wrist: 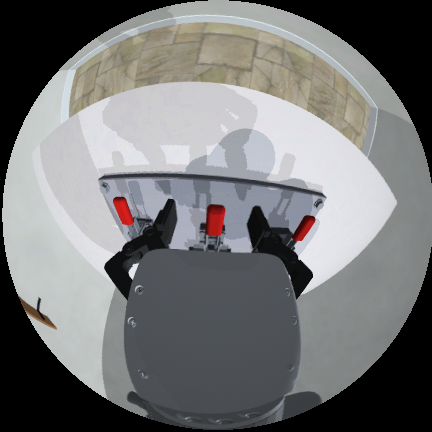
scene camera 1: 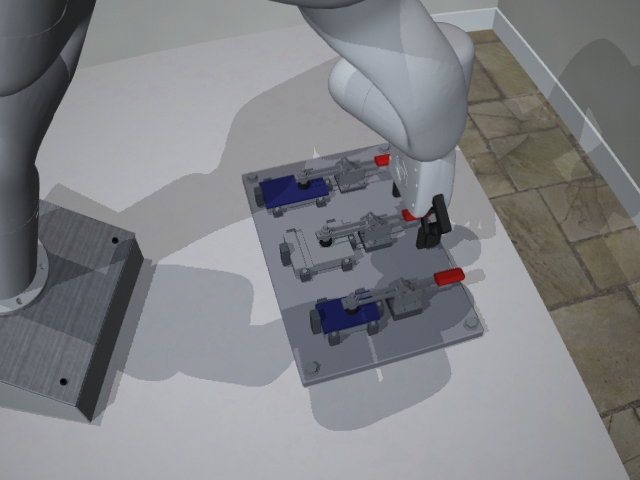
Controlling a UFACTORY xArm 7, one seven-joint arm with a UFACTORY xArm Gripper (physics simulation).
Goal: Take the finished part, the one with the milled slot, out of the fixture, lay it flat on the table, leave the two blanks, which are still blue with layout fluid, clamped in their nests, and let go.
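Frame: origin at the arm's base, x ahead, y left, z up, level; metres.
Seen in the pictures: gripper, fingertip midpoint: (wrist: 213, 211) (scene camera 1: 415, 219).
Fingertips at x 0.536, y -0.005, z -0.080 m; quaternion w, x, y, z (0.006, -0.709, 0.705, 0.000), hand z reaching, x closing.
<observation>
Pixels of each thing's top centre, then the offset from my fingertips to it. Level surfaces: height alone.
- finished part at its top centre: (scene camera 1: 318, 244) 0.136 m back, 0.004 m right, 0.001 m down
- fixture plate at its top centre: (scene camera 1: 352, 245) (wrist: 210, 243) 0.089 m back, 0.003 m right, 0.022 m down
- middle clamp's red handle at its top centre: (wrist: 214, 225) (scene camera 1: 415, 210) 0.002 m back, 0.001 m right, 0.020 m up
- table at its surface level: 0.037 m down
The finished part (scene camera 1: 316, 256), grey with a slot across it, sits in the middle nest of the fixture plate (scene camera 1: 341, 361) (wrist: 232, 199). The black tip of its toggle clamp (scene camera 1: 376, 236) is down on it. Two blue blanks (scene camera 1: 279, 192) (scene camera 1: 341, 321) sit in the outer nests under their clamps' tips. The middle clamp's red handle (scene camera 1: 407, 214) (wrist: 215, 220) lies between the spread fingers of my gripper (scene camera 1: 412, 215) (wrist: 213, 211), which is open, with a finger apart on each side. In the wrist view the part and blanks are hidden behind the gripper body.
The outer clamps' red handles (scene camera 1: 382, 160) (scene camera 1: 448, 276) (wrist: 123, 211) (wrist: 304, 228) stand on either side of the gripper. Bolt heads (scene camera 1: 311, 367) (scene camera 1: 470, 323) mark the plate's corners. The robot's metal base block (scene camera 1: 67, 330) is at the left. The table (scene camera 1: 217, 423) ends at the stone floor on the right.
</observation>
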